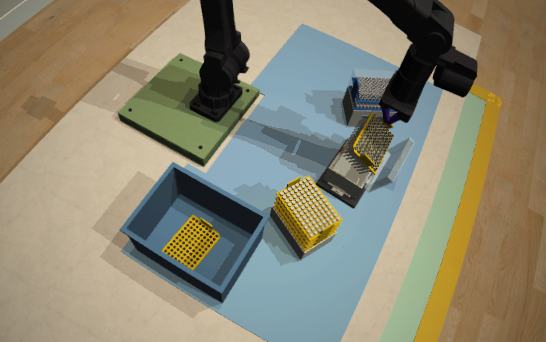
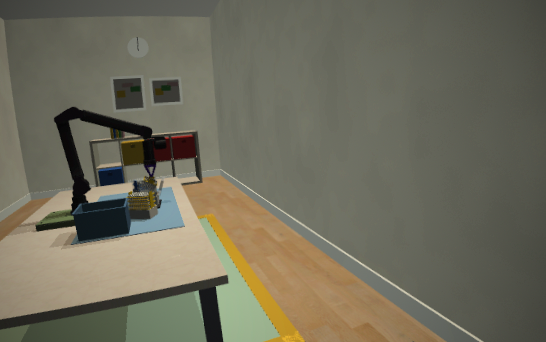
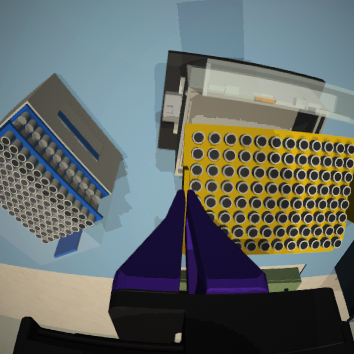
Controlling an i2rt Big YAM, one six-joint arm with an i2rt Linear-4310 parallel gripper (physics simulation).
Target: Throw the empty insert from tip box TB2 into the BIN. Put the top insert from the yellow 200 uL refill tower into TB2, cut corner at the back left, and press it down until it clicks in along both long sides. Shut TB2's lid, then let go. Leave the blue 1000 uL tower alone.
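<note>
My gripper [image 1: 389, 121] [image 2: 150, 176] [image 3: 184, 197] is shut on one short edge of a yellow insert [image 1: 374, 142] [image 3: 270, 190] full of tips. The insert hangs tilted over tip box TB2 [image 1: 341, 188] [image 3: 172, 75], out of its seat, with the tips pointing down into and over the box. TB2's clear lid [image 1: 401, 159] [image 3: 240, 75] stands open on the far long side from the robot base. The yellow tower [image 1: 307, 207] [image 2: 142, 202] stands nearer the bin [image 1: 172, 266] [image 2: 102, 222]. An empty yellow insert [image 1: 192, 240] lies in the bin. The cut corner is unclear.
The blue 1000 uL tower [image 1: 370, 92] [image 3: 40, 175] stands close beside TB2, next to the gripper. The arm's green base plate [image 1: 165, 100] lies beside the blue mat [image 1: 310, 60]. The bin's high walls stand beside the yellow tower.
</note>
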